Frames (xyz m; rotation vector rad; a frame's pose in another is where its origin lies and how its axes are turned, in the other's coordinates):
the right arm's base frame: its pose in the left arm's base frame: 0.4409 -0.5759 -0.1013 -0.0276 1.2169 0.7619
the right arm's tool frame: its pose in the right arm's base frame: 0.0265 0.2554 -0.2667 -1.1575 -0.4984 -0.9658
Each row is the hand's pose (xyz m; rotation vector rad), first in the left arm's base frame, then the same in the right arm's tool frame.
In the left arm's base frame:
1: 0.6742 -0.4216 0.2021 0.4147 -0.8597 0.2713
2: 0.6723 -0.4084 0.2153 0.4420 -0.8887 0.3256
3: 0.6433 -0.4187 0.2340 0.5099 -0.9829 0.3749
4: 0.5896 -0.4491 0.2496 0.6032 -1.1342 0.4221
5: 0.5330 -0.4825 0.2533 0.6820 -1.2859 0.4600
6: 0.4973 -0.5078 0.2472 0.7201 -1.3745 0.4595
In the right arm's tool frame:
1: 0.4545 -0.4999 0.0649 1.3046 -1.1011 -0.7113
2: 0.4528 -0.5073 0.0820 1.3090 -1.1670 -0.6763
3: 0.4179 -0.5158 0.0846 1.3215 -1.3018 -0.6810
4: 0.3555 -0.5177 0.0722 1.3257 -1.4961 -0.7168
5: 0.2931 -0.5089 0.0532 1.3098 -1.6816 -0.7592
6: 0.2549 -0.4970 0.0344 1.2943 -1.7748 -0.8051

